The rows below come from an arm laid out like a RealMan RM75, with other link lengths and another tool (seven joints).
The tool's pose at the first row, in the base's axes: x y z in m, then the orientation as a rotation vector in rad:
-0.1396 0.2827 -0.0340 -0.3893 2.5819 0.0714
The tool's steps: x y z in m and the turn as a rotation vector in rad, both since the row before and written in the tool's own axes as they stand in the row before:
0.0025 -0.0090 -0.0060 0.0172 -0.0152 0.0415
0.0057 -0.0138 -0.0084 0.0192 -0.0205 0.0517
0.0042 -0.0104 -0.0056 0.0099 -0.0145 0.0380
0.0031 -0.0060 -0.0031 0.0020 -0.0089 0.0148
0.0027 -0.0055 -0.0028 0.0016 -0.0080 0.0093
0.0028 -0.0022 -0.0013 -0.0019 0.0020 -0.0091
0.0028 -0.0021 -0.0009 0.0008 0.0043 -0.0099
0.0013 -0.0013 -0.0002 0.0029 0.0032 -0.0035
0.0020 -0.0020 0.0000 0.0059 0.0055 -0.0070
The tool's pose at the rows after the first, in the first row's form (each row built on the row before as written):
-0.1420 0.2727 -0.0299 -0.3277 2.5741 0.0666
-0.1476 0.2571 -0.0254 -0.2521 2.5614 0.0637
-0.1520 0.2456 -0.0229 -0.1985 2.5516 0.0669
-0.1553 0.2390 -0.0221 -0.1782 2.5444 0.0708
-0.1583 0.2330 -0.0213 -0.1652 2.5374 0.0729
-0.1610 0.2304 -0.0218 -0.1776 2.5385 0.0716
-0.1635 0.2279 -0.0227 -0.1902 2.5417 0.0664
-0.1645 0.2264 -0.0233 -0.1938 2.5445 0.0611
-0.1658 0.2242 -0.0244 -0.2008 2.5491 0.0504

